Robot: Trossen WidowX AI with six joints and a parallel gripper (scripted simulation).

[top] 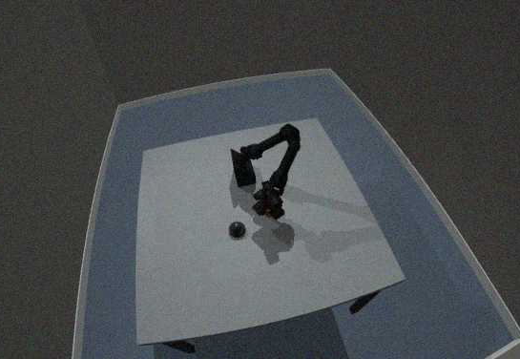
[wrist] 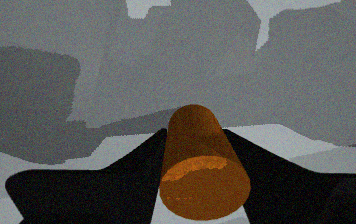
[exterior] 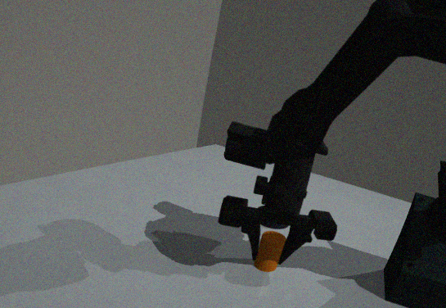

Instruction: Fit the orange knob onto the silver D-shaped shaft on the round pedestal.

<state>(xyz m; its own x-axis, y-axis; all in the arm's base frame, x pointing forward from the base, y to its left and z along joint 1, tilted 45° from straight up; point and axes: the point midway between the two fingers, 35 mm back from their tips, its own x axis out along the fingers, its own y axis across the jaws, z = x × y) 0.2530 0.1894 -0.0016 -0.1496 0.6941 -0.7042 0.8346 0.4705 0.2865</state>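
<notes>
Now: gripper tip 3 cm below the orange knob. Also, from my gripper tip: round dark pedestal: 17 cm to the right, 8 cm ahead, 2 cm above.
</notes>
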